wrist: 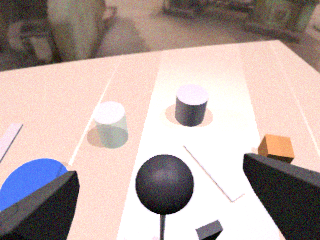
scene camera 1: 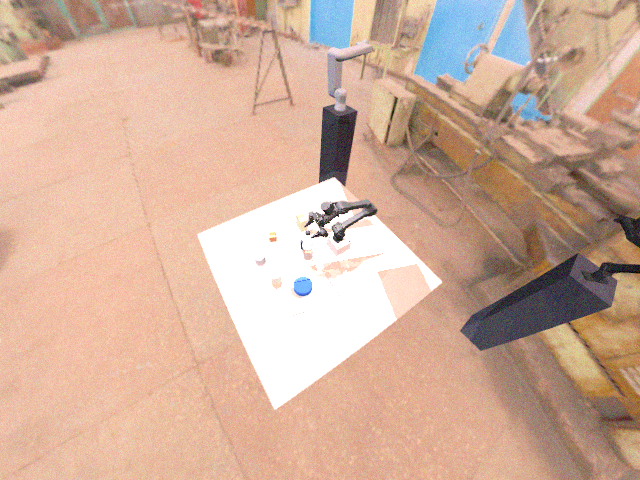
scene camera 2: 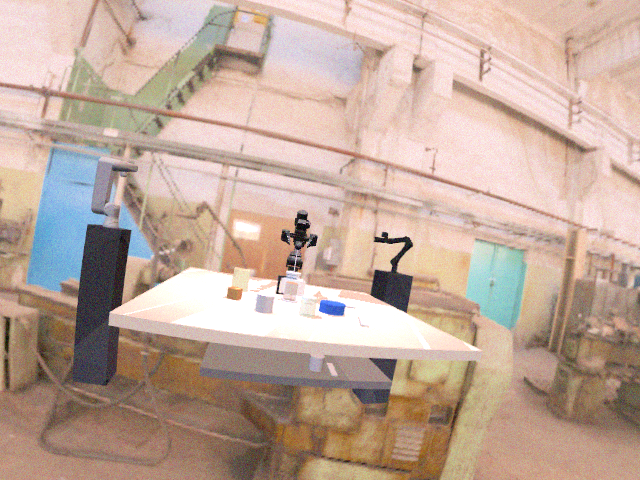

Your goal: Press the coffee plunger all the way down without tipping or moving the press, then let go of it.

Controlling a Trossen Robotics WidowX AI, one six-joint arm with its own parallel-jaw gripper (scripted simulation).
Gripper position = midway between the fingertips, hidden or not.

The gripper (wrist: 163,170) is open, holding nothing. Further things: an orange cube (wrist: 279,148).
